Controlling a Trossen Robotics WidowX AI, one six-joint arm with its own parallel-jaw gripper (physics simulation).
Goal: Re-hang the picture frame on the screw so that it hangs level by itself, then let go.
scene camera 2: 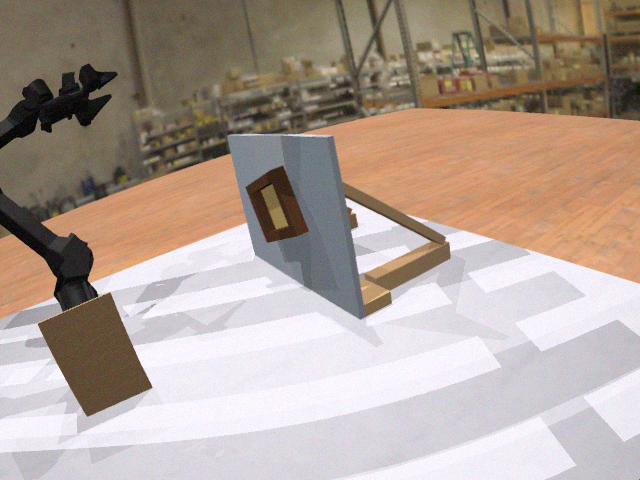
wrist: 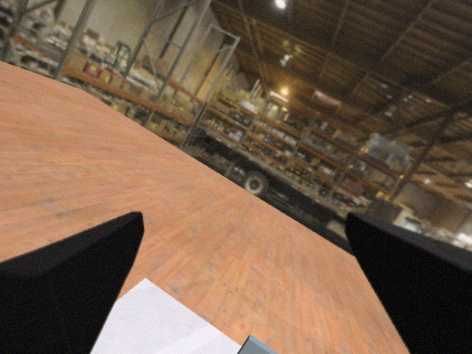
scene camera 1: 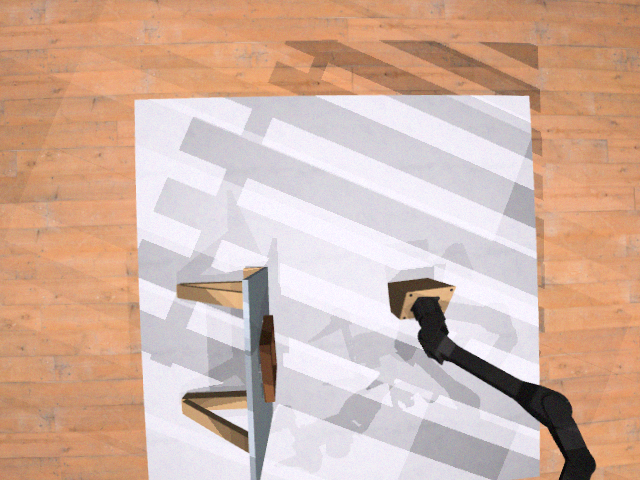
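Where they show: gripper, fingertip midpoint: [scene camera 2: 113, 84] [wrist: 245, 221]; arm's base, origin of the base link: [scene camera 2: 85, 319] [scene camera 1: 424, 303].
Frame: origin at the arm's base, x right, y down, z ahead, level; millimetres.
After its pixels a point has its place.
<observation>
The brown picture frame [scene camera 1: 268, 356] {x -103, y -109, z 412 mm} [scene camera 2: 290, 202] {x -52, y -54, z 423 mm} with a pale yellow centre is on the front face of the upright grey-blue board [scene camera 1: 248, 335] {x -33, y -174, z 446 mm} [scene camera 2: 323, 206] {x 31, y -54, z 446 mm} [wrist: 256, 346] {x -370, y -172, z 426 mm}. It sits tilted against the board's edges, its right side higher in the second scene view. The screw does not show; the picture frame hides the board behind it. My gripper [scene camera 2: 113, 85] {x -460, y -390, z 177 mm} [wrist: 245, 221] {x -460, y -390, z 177 mm} is open and empty. In the second scene view it is up at the left, apart from the picture frame and above the board's top edge. The picture frame does not show in the wrist view.
Wooden braces [scene camera 1: 211, 294] {x 24, y -16, z 573 mm} [scene camera 2: 408, 266] {x 35, y 114, z 598 mm} stand behind the board. A wooden block [scene camera 1: 397, 302] {x -7, y 52, z 60 mm} [scene camera 2: 95, 356] {x 46, y 46, z -2 mm} stands at the arm's base. The board and block stand on a white mat [scene camera 1: 336, 155] {x 443, y 144, z 236 mm} [scene camera 2: 310, 392] {x 206, y 144, z 287 mm} [wrist: 155, 320] {x -567, y 144, z 701 mm}, with wooden floor [scene camera 1: 67, 206] [scene camera 2: 491, 165] [wrist: 200, 225] around it.
</observation>
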